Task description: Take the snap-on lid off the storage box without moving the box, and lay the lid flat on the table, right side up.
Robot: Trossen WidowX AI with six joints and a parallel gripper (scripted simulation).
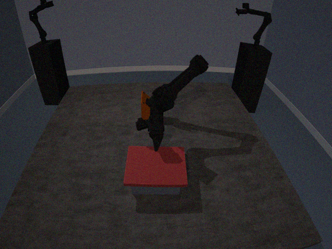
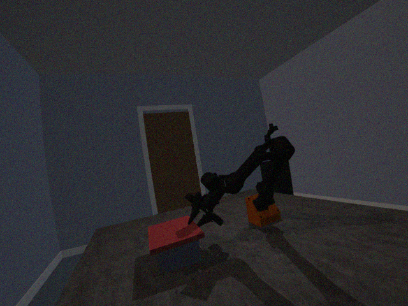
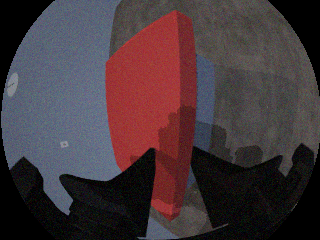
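My gripper tip is now 80 mm short of the red lid. Also, from my gripper tip: blue-grey storage box 80 mm ahead, 50 mm below.
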